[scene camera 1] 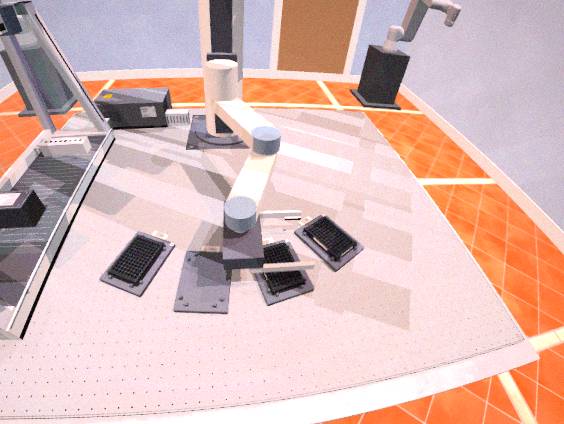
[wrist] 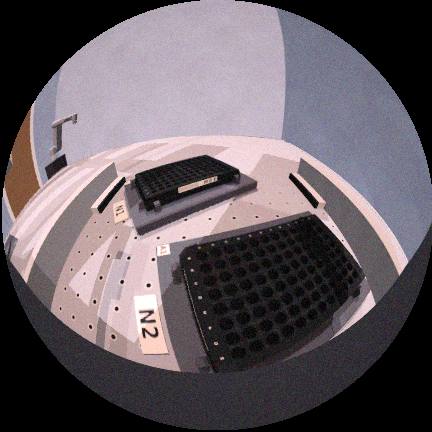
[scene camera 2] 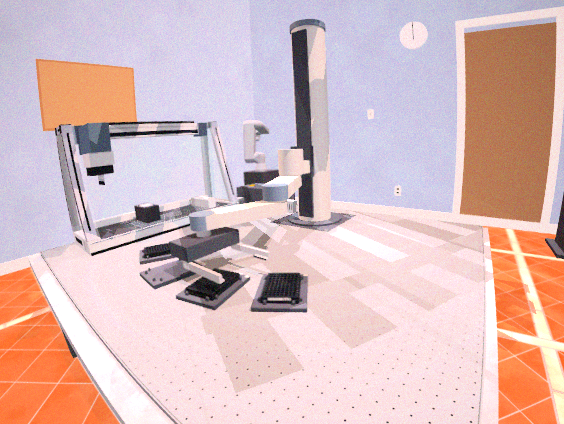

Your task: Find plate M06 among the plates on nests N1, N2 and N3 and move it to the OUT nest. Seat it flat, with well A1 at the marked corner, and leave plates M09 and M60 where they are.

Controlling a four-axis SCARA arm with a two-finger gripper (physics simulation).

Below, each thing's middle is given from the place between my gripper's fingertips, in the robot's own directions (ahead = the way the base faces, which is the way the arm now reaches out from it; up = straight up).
Now: hand 3 cm past the grey N1 nest [scene camera 1: 307, 221], 8 cm to the right of it and 5 cm above it. From my hand the other things lie so: grey OUT nest [scene camera 1: 204, 287] 6 cm ahead, 25 cm to the right, 5 cm below; then grey N2 nest [scene camera 1: 270, 299] 4 cm ahead, 7 cm to the right, 5 cm below.
